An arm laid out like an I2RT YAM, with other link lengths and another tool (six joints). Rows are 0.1 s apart.
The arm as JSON. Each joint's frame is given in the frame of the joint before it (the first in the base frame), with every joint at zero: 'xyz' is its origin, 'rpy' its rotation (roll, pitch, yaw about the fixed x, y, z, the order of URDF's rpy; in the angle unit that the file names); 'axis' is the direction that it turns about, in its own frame. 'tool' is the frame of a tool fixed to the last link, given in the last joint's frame.
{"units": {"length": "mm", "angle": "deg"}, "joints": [
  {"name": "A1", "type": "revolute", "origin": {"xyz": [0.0, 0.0, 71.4], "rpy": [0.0, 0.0, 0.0]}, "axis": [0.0, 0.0, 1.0]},
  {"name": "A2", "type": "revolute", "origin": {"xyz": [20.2, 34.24, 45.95], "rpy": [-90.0, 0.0, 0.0]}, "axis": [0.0, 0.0, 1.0]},
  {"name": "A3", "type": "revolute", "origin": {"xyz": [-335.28, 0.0, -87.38], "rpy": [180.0, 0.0, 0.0]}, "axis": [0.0, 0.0, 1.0]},
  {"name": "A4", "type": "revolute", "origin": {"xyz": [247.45, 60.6, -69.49], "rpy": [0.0, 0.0, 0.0]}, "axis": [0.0, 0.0, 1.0]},
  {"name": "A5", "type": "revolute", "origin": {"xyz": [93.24, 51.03, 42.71], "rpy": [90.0, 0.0, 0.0]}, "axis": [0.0, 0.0, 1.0]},
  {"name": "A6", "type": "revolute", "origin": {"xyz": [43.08, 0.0, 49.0], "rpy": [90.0, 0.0, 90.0]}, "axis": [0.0, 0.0, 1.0]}
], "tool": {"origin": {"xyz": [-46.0, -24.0, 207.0], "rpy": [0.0, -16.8, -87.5]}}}
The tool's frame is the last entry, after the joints.
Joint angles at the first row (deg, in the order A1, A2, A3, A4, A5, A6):
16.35 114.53 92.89 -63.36 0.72 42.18
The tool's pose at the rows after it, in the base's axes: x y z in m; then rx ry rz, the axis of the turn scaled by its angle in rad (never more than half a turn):
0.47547, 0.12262, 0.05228, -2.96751, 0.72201, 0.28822
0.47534, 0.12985, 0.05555, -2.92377, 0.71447, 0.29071
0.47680, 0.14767, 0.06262, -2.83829, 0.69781, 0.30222
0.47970, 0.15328, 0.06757, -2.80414, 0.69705, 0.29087
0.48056, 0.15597, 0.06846, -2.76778, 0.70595, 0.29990
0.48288, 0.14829, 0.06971, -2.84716, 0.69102, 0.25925
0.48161, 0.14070, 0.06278, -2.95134, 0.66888, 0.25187
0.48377, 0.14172, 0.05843, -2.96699, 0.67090, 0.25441
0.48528, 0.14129, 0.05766, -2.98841, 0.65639, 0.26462
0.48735, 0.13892, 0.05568, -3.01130, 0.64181, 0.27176
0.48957, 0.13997, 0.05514, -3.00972, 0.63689, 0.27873
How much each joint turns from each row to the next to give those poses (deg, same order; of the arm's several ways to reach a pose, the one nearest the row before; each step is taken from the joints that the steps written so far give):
0.36 -0.23 0.36 -0.68 1.87 -0.50
-0.32 -0.75 -0.86 1.13 -2.27 0.24
-0.26 -0.76 -0.67 1.70 -4.52 0.86
-0.14 -0.55 -0.42 1.12 -1.46 0.61
-0.53 -0.17 -0.54 0.81 -1.74 0.56
1.04 0.23 1.40 -1.45 4.20 -1.12
1.47 1.56 2.03 -2.55 4.79 -1.37
0.44 0.99 0.75 -0.27 0.78 0.22
0.14 1.03 1.73 -1.43 0.63 -0.74
-0.05 0.99 1.36 -1.02 0.74 -0.94
-0.12 0.64 0.95 -0.45 -0.26 -0.26

